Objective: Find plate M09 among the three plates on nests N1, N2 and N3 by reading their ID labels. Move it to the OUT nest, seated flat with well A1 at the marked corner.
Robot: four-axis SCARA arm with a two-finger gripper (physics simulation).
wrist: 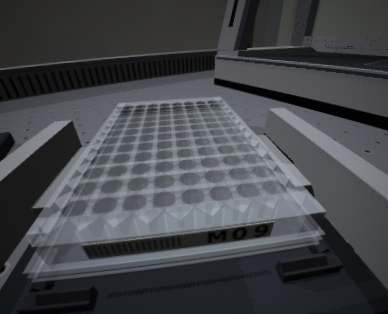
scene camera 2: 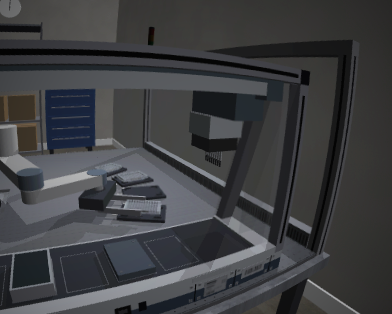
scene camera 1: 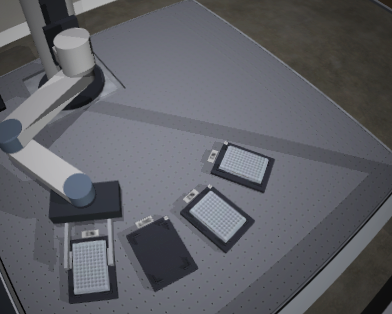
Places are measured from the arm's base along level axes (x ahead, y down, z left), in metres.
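Pixels of known places: gripper, fingertip midpoint: (wrist: 174, 131) (scene camera 2: 143, 205) (scene camera 1: 89, 267).
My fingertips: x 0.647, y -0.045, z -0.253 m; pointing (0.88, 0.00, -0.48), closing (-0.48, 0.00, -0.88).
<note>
For each thing: its top centre in the pictures, then the offset to it from my fingertips. "*": a spot on its surface instead.
- Plate M09, top centre: (wrist: 173, 130) (scene camera 1: 89, 265) dz +0.002, dx -0.003, dy -0.002 m
- small white mark, top centre: (scene camera 1: 166, 218) dz +0.233, dx -0.005, dy +0.021 m
- ribbed rail, surface spot: (wrist: 110, 75) * dz -0.047, dx +0.357, dy +0.017 m
Plate M09 (scene camera 1: 90, 275) (scene camera 2: 142, 206) (wrist: 175, 165), clear with a grid of wells, is at nest N3 (scene camera 1: 93, 298) (scene camera 2: 142, 218), front left in scene camera 1. Its label reads M09 in the wrist view. My gripper (scene camera 1: 89, 265) (wrist: 174, 131) is shut on it, one finger along each long side. The plate looks level; whether it touches the nest I cannot tell. The dark OUT nest (scene camera 1: 161, 255) (scene camera 2: 145, 192) holds no plate and lies turned beside N3, with a small white mark (scene camera 1: 166, 218) at one corner. Plates stand on N2 (scene camera 1: 218, 216) (scene camera 2: 131, 177) and N1 (scene camera 1: 244, 164) (scene camera 2: 110, 168); their IDs are unreadable.
The dark gripper body (scene camera 1: 86, 201) (scene camera 2: 97, 196) is behind N3. A framed deck with a white box (scene camera 2: 32, 275) and a blue-grey block (scene camera 2: 129, 258) stands near N3's side in scene camera 2. A pipetting head (scene camera 2: 215, 125) hangs above. A ribbed rail (wrist: 110, 75) runs along the far edge.
</note>
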